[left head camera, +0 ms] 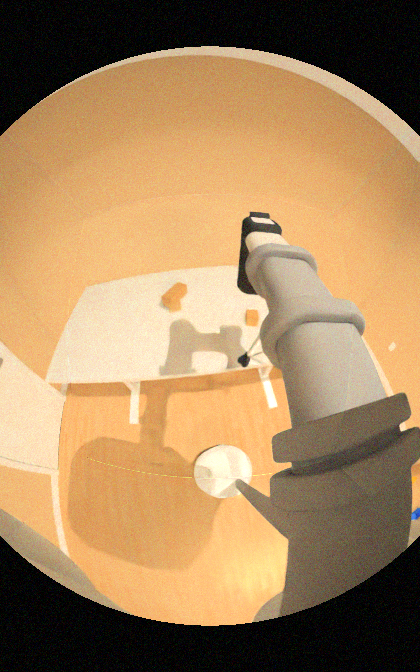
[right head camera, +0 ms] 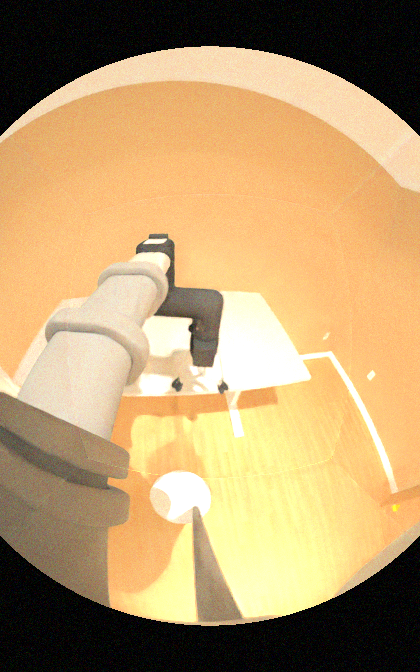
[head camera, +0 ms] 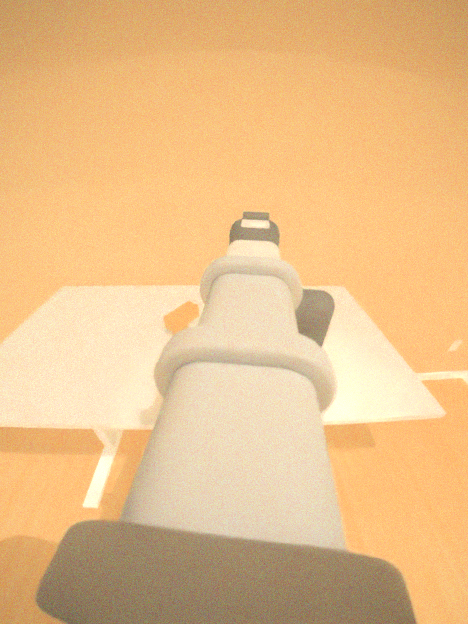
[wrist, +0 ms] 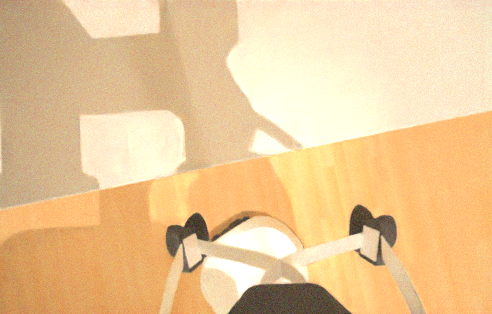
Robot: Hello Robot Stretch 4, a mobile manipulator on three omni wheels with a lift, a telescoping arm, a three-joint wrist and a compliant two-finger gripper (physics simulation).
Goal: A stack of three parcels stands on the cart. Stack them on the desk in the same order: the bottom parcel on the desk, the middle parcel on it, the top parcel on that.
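Frame: origin at the robot's base, x back, y down, z right, level; millimetres.
Seen in the pictures: gripper, fingertip midpoint: [wrist: 276, 227].
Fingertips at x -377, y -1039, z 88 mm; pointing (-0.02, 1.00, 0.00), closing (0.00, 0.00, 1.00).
Note:
A point is followed by its place in that frame.
The white desk [head camera: 75, 352] {z -614, x -618, y -923 mm} [left head camera: 110, 340] [right head camera: 260, 345] [wrist: 375, 60] {z 217, x -541, y -923 mm} stands in front of me. An orange, angular object [head camera: 181, 316] {z -243, x -750, y -1023 mm} [left head camera: 175, 295] lies on its top toward the back; whether it is one piece or several is unclear. A smaller orange block [left head camera: 251, 317] shows beside my arm in the left head view. I cannot tell which parcels these are, and I cannot identify the cart or a stack of three. My gripper [right head camera: 200, 385] [wrist: 276, 227] {z 88, x -377, y -1039 mm} is open and empty, pointing down near the desk's front edge. In the left head view my arm hides part of it.
A second white surface [left head camera: 25, 420] stands at the left. A round white disc [left head camera: 222, 471] [right head camera: 181, 496] [wrist: 250, 255] is low near my base. A white bar [right head camera: 362, 405] runs at the right. A small blue thing [left head camera: 416, 513] and a yellow thing [right head camera: 395, 507] show at the right.

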